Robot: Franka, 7 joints.
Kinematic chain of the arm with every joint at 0, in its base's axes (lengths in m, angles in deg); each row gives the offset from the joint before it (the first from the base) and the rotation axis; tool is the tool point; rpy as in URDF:
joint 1: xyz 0 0 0.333 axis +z
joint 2: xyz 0 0 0 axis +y
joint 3: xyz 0 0 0.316 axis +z
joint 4: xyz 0.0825 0 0 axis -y
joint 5: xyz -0.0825 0 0.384 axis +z
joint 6: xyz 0 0 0 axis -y
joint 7: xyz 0.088 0 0 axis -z
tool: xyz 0 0 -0.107 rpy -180 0 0
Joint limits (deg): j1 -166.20..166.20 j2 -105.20..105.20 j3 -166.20..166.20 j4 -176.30..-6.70 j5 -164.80..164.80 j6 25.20..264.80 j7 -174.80..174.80
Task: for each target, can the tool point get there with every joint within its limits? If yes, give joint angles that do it. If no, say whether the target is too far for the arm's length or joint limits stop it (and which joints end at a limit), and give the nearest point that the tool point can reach.
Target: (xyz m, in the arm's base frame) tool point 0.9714 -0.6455 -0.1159
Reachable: no: too far | nearest point 0.6668 -0.4431 0.0248 | short by 0.392 m
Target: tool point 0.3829 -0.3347 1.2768
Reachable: no: too far | nearest point 0.3064 -0.2678 1.0882 | short by 0.214 m
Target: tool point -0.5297 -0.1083 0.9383
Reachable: yes | joints -138.64 35.02 -70.86 -22.70 -34.19 97.34 55.51
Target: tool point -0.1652 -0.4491 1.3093
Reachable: no: too far | nearest point -0.1303 -0.3544 1.1033 | short by 0.229 m
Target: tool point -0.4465 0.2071 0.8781
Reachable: yes | joints -90.54 -0.98 -98.93 -68.02 -83.84 78.64 78.88
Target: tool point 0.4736 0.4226 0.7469
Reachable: yes | joints 98.88 43.00 -85.79 -68.53 119.85 175.86 117.27
